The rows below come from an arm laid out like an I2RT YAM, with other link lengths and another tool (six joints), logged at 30 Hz.
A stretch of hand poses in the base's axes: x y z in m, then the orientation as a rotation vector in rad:
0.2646, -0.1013, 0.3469, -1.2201, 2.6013, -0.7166
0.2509, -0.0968, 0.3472, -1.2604, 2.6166, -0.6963
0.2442, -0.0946, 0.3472, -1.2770, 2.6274, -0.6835
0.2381, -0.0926, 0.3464, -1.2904, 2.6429, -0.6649
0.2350, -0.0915, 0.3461, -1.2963, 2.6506, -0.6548
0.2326, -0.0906, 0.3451, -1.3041, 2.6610, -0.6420
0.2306, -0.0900, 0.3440, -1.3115, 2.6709, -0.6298
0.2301, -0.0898, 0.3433, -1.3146, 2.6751, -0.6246
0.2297, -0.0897, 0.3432, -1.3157, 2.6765, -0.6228
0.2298, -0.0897, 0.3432, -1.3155, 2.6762, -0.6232
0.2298, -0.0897, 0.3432, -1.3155, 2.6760, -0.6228
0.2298, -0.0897, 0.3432, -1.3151, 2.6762, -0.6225
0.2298, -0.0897, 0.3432, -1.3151, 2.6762, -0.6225
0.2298, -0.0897, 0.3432, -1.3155, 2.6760, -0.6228
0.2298, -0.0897, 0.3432, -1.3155, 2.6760, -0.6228
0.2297, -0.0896, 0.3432, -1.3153, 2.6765, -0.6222
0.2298, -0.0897, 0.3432, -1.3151, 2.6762, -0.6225
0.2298, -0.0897, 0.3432, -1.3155, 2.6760, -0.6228
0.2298, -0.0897, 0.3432, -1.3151, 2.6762, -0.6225
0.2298, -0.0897, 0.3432, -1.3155, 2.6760, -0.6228
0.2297, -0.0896, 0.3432, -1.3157, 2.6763, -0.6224
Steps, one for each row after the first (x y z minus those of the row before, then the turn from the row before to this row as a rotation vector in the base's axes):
-0.0137, 0.0045, 0.0003, 0.0021, 0.0339, 0.0148
-0.0067, 0.0022, 0.0000, 0.0028, 0.0180, 0.0043
-0.0061, 0.0020, -0.0008, 0.0063, 0.0206, 0.0010
-0.0031, 0.0011, -0.0003, 0.0038, 0.0100, 0.0002
-0.0024, 0.0009, -0.0010, 0.0045, 0.0133, 0.0000
-0.0020, 0.0006, -0.0011, 0.0043, 0.0127, 0.0000
-0.0005, 0.0002, -0.0007, 0.0018, 0.0054, 0.0000
-0.0004, 0.0001, -0.0001, 0.0006, 0.0018, 0.0000
0.0001, 0.0000, 0.0000, -0.0002, -0.0004, 0.0000
0.0000, 0.0000, 0.0000, 0.0003, -0.0001, 0.0001
0.0000, 0.0000, 0.0000, 0.0002, 0.0000, -0.0003
0.0000, 0.0000, 0.0000, 0.0000, 0.0000, 0.0000
0.0000, 0.0000, 0.0000, -0.0002, 0.0000, 0.0003
0.0000, 0.0000, 0.0000, 0.0000, 0.0000, 0.0000
-0.0001, 0.0001, 0.0000, 0.0003, 0.0004, -0.0003
0.0001, -0.0001, 0.0000, -0.0001, -0.0004, 0.0000
0.0000, 0.0000, 0.0000, -0.0002, 0.0000, 0.0003
0.0000, 0.0000, 0.0000, 0.0002, 0.0000, -0.0003
0.0000, 0.0000, 0.0000, -0.0002, 0.0000, 0.0003
-0.0001, 0.0001, 0.0000, 0.0002, 0.0004, 0.0000

